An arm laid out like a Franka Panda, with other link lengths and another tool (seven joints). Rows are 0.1 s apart.
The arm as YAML. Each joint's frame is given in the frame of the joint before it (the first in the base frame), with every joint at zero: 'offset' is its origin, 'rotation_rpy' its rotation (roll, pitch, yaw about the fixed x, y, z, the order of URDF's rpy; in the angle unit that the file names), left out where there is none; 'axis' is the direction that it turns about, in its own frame. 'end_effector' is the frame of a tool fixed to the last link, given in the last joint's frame.
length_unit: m
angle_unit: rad
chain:
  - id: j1
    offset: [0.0, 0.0, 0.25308]
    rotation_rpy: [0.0, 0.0, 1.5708]
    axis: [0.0, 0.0, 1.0]
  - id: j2
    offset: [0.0, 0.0, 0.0]
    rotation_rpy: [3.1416, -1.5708, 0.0]
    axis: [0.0, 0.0, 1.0]
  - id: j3
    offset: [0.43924, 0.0, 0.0]
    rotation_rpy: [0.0, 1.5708, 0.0]
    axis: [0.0, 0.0, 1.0]
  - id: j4
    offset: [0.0, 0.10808, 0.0]
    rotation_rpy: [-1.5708, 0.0, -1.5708]
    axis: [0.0, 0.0, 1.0]
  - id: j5
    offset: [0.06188, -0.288, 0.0]
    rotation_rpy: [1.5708, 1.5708, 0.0]
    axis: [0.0, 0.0, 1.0]
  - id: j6
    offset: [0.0, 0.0, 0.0]
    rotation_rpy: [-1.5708, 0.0, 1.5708]
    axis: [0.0, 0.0, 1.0]
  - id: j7
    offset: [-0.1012, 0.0, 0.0]
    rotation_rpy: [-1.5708, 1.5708, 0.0]
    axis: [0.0, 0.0, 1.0]
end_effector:
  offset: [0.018, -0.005, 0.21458]
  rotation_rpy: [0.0, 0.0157, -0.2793]
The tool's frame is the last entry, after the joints.
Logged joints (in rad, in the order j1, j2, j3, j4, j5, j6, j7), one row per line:
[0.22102 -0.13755 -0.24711 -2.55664 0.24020 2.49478 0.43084]
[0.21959 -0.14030 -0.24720 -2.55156 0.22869 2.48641 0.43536]
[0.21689 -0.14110 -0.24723 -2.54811 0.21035 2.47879 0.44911]
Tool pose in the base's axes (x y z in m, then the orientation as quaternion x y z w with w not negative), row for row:
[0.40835 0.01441 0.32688 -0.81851 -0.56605 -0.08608 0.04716]
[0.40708 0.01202 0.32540 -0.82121 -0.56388 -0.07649 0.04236]
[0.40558 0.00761 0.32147 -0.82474 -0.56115 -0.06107 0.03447]
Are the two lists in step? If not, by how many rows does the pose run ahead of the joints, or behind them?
The pose runs 2 rows ahead of the joints: the pose in row i belongs to the joints in row i + 2.
